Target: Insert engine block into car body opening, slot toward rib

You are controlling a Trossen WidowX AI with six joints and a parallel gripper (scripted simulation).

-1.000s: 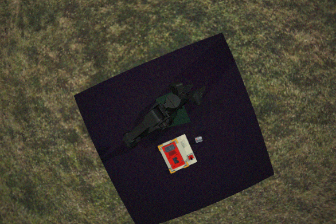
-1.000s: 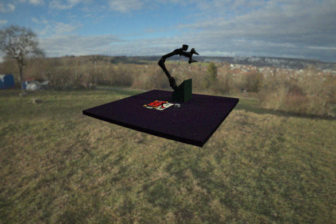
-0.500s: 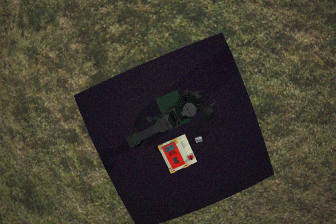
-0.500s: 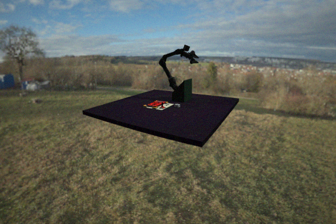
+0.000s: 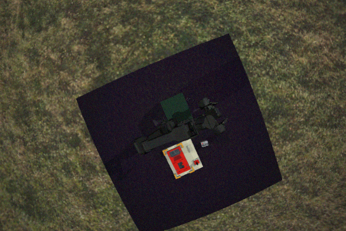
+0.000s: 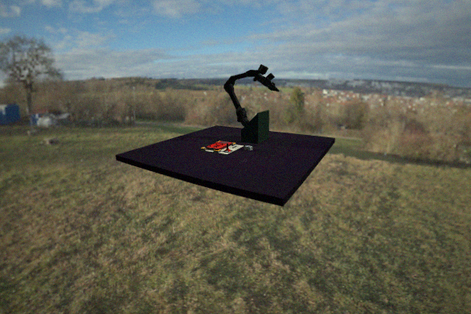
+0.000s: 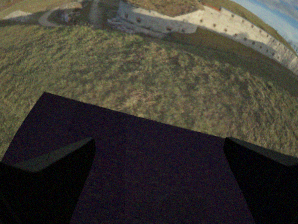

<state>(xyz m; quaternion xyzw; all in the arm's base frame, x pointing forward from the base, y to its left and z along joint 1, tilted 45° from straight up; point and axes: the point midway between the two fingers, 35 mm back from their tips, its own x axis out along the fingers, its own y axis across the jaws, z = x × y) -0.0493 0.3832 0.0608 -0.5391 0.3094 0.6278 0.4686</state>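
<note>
The grey engine block is 260 mm ahead of my gripper tip, 100 mm to the right of it and 420 mm below it.
</note>
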